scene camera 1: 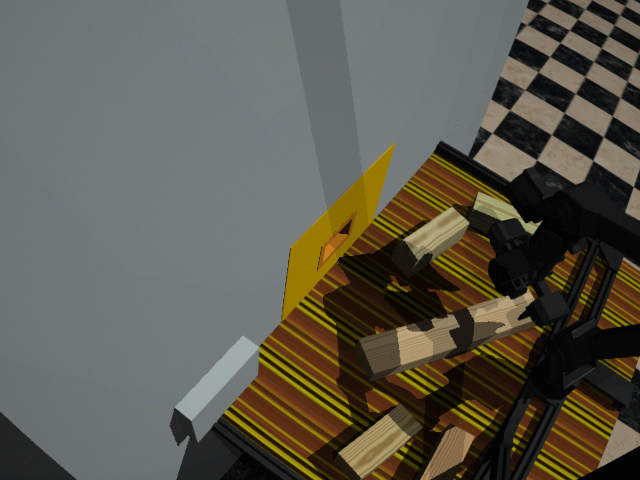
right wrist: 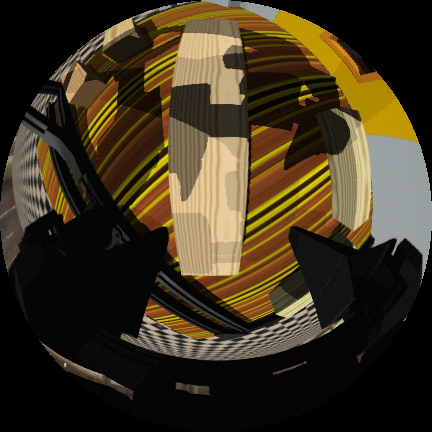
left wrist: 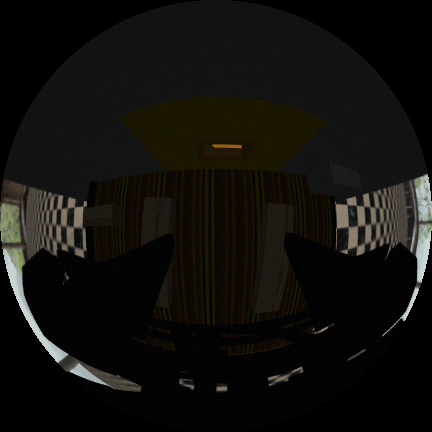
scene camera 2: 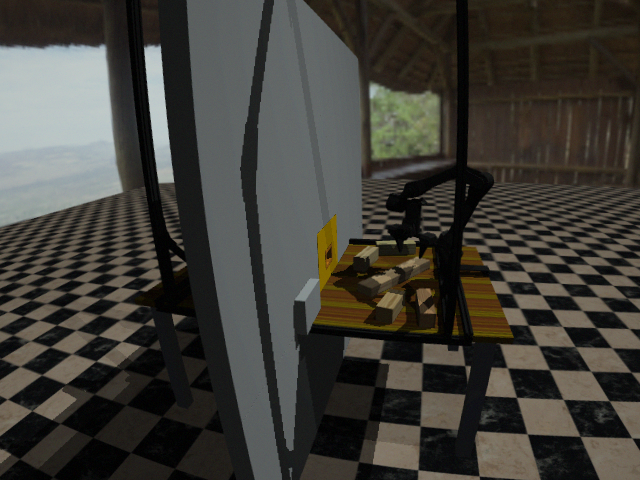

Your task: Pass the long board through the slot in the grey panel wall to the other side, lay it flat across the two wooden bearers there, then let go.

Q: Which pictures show my right gripper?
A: Scene camera 1, the right wrist view and scene camera 2 only.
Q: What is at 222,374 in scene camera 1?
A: A grey block.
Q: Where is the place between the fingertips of my right gripper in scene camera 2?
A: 410,255
